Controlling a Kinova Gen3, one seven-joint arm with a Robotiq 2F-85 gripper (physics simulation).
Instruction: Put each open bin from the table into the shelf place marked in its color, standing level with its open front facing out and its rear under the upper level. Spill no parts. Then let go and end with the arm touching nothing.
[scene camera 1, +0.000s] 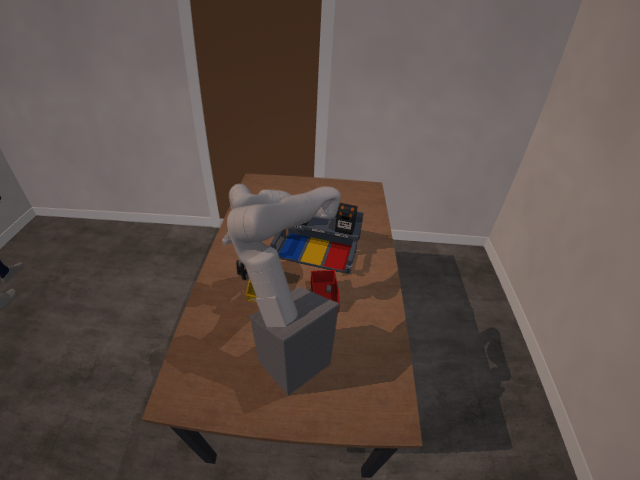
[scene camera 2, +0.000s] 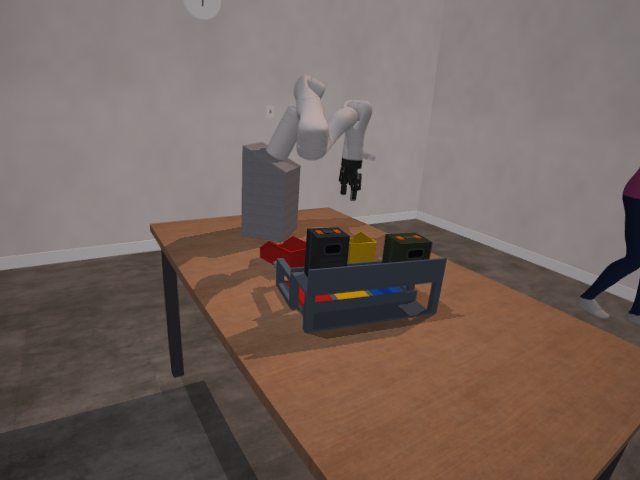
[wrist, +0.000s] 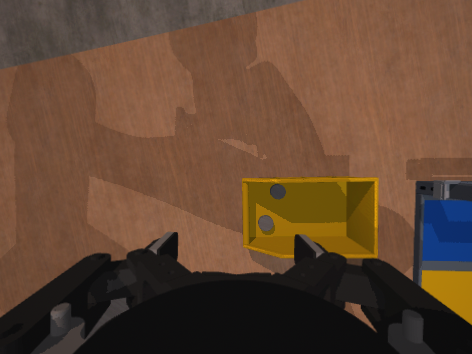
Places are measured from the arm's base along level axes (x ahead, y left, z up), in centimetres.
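Where they show: gripper, between the fingertips: (scene camera 2: 347, 197) (wrist: 236, 246); arm's base, origin of its link: (scene camera 1: 282, 317) (scene camera 2: 276, 154).
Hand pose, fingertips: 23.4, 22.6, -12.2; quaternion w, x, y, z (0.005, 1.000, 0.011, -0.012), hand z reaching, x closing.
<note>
Each offset is from my fingertips to the centre of the thing, as dx, dy, dz. "*": to the spot under its first point.
The yellow bin @(+9.2, -0.4, -15.5) (scene camera 1: 251, 290) (scene camera 2: 361, 249) (wrist: 320, 205) stands upright on the table, apart from the shelf; two round grey parts lie inside in the wrist view. The red bin @(+13.0, -25.9, -15.5) (scene camera 1: 324, 279) (scene camera 2: 284, 251) stands on the table by the pedestal, with a grey part in it. The low shelf (scene camera 2: 377, 276) (wrist: 418, 235) has blue @(* +37.8, -2.3, -18.6) (scene camera 1: 292, 246) (wrist: 445, 230), yellow @(* +38.1, -13.5, -18.6) (scene camera 1: 314, 251) and red @(* +38.4, -24.9, -18.6) (scene camera 1: 337, 256) places, with no bin on them. My gripper (scene camera 2: 347, 195) (wrist: 236, 246) is open and empty, pointing down high above the table. In the wrist view its right finger overlaps the yellow bin's near edge.
A black box @(+48.3, -25.2, -3.0) (scene camera 1: 345, 219) (scene camera 2: 328, 253) stands on the shelf's upper level at the red end. A dark green box @(+47.8, -2.1, -4.2) (scene camera 2: 408, 250) stands at the blue end; the arm mostly hides it in scene camera 1. The grey pedestal (scene camera 1: 310, 351) (scene camera 2: 268, 191) stands behind the red bin.
</note>
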